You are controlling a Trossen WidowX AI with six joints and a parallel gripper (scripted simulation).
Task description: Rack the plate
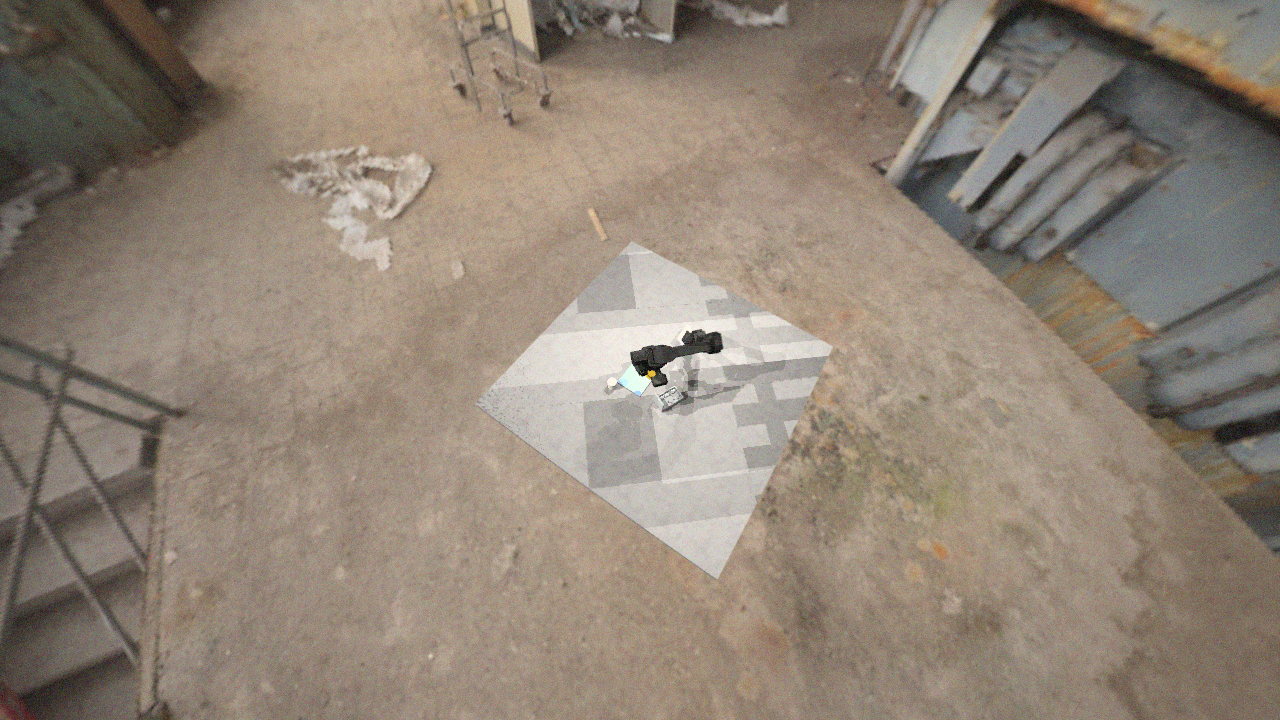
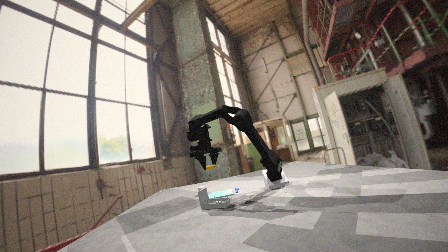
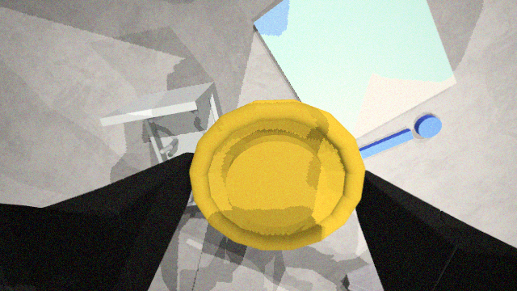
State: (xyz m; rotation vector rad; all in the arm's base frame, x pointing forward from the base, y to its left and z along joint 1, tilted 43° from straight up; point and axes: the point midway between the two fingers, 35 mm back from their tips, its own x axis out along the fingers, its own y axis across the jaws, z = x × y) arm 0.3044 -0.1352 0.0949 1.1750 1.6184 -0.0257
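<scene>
Now: the dish rack 10 cm to the left of my gripper tip and 14 cm below it. The rest, counted from my gripper tip: white cylinder: 8 cm ahead, 17 cm to the right, 14 cm below; then yellow plate: 1 cm above; then blue object: 12 cm behind, 9 cm to the right, 16 cm below.
</scene>
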